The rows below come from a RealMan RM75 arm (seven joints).
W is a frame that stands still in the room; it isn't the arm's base.
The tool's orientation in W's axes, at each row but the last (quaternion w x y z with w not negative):
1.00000 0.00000 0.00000 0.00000
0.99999 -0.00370 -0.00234 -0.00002
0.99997 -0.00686 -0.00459 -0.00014
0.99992 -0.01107 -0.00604 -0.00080
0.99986 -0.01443 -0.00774 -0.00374
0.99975 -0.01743 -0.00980 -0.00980
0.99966 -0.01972 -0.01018 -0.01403
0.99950 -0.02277 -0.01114 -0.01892
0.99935 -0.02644 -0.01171 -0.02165
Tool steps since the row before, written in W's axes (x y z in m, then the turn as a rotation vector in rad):
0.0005 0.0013 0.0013 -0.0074 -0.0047 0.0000
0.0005 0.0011 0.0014 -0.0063 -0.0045 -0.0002
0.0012 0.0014 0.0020 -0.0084 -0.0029 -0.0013
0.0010 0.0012 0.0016 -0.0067 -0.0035 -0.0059
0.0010 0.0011 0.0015 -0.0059 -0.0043 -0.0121
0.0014 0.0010 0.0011 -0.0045 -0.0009 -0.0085
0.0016 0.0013 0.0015 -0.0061 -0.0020 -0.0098
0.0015 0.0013 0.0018 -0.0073 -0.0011 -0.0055
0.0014 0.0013 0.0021 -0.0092 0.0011 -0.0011
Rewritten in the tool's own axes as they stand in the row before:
0.0005 0.0013 0.0013 -0.0074 -0.0047 0.0000
0.0005 0.0011 0.0014 -0.0063 -0.0045 -0.0002
0.0012 0.0014 0.0020 -0.0084 -0.0029 -0.0013
0.0010 0.0012 0.0016 -0.0068 -0.0034 -0.0059
0.0010 0.0011 0.0015 -0.0061 -0.0040 -0.0121
0.0014 0.0010 0.0011 -0.0047 -0.0007 -0.0084
0.0016 0.0013 0.0015 -0.0062 -0.0018 -0.0097
0.0015 0.0013 0.0018 -0.0074 -0.0011 -0.0054
0.0014 0.0012 0.0021 -0.0093 0.0008 -0.0008

